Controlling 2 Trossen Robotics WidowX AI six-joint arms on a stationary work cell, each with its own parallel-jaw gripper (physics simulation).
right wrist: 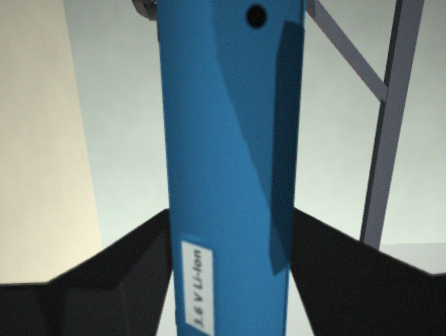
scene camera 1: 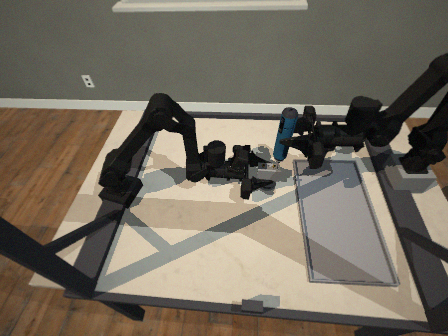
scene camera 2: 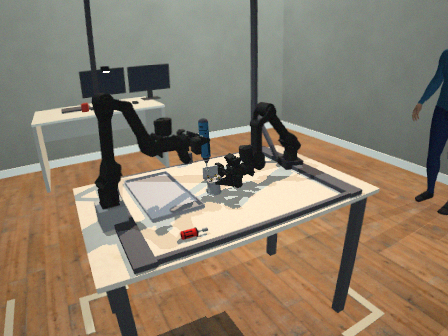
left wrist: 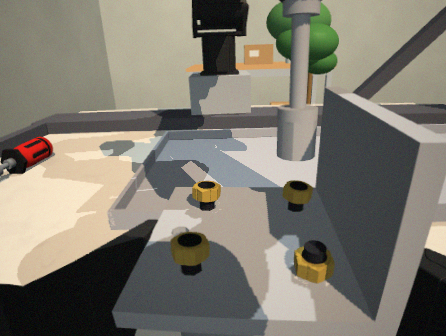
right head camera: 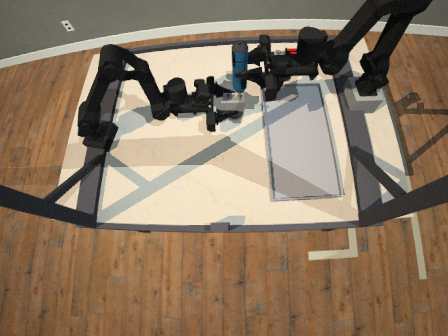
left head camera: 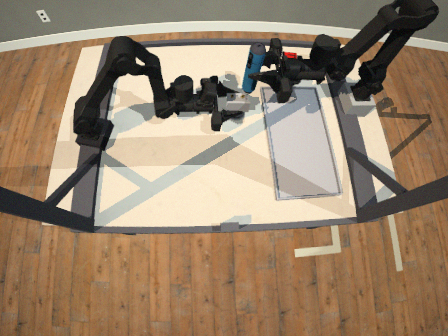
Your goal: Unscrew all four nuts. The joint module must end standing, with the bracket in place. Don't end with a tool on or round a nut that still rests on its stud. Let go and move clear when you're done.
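Frame: origin at the left arm's base, x ahead, y left, z up, level; millimetres.
Seen in the pictures: left gripper, fingertip midpoint: (scene camera 1: 272,172) (scene camera 2: 211,180) (left wrist: 248,228); right gripper, fingertip midpoint: (right wrist: 228,218) (scene camera 1: 279,135) (scene camera 2: 207,138) (right head camera: 234,68) (left head camera: 247,69); left arm's base, origin of the base link: (scene camera 1: 119,186) (scene camera 2: 290,158) (right head camera: 97,133) (left head camera: 92,130); right arm's base, origin of the base link: (scene camera 1: 412,165) (scene camera 2: 109,203) (left wrist: 219,73) (right head camera: 365,88) (left head camera: 360,93).
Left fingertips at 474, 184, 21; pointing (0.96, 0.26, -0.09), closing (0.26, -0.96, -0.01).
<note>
Offsets run from my left fingertips to a thing's top centre, as dx, dy, dz. "*": to the spot under its first point.
The grey bracket (left head camera: 238,104) (left wrist: 220,300) sits on the joint module @[-12, -3, +15] (scene camera 2: 214,190), which stands upright. My left gripper (left head camera: 236,105) (right head camera: 231,104) (scene camera 1: 270,174) is shut on the module. In the left wrist view, gold nuts show at back left (left wrist: 206,191), back right (left wrist: 297,194), front left (left wrist: 190,248) and front right (left wrist: 314,262). The stud sticks up above the front right nut; the others stand high on theirs. My right gripper (right wrist: 228,218) is shut on the blue power screwdriver @[+15, -15, +268] (left head camera: 254,67) (right head camera: 240,67) (scene camera 1: 286,134) (scene camera 2: 203,135), nearly upright. Its socket @[+12, -15, +76] (left wrist: 296,135) is clear of all nuts.
A shallow grey tray @[+217, -57, -43] (left head camera: 273,150) (right head camera: 268,150) (scene camera 1: 302,225) lies beside the module; a thin grey item @[* +142, +84, -55] (scene camera 1: 315,173) (scene camera 2: 185,205) shows in it. A red-handled driver @[+136, +305, -29] (scene camera 2: 190,233) (left wrist: 32,152) lies on the table beyond the right gripper. Dark frame rails edge the table.
</note>
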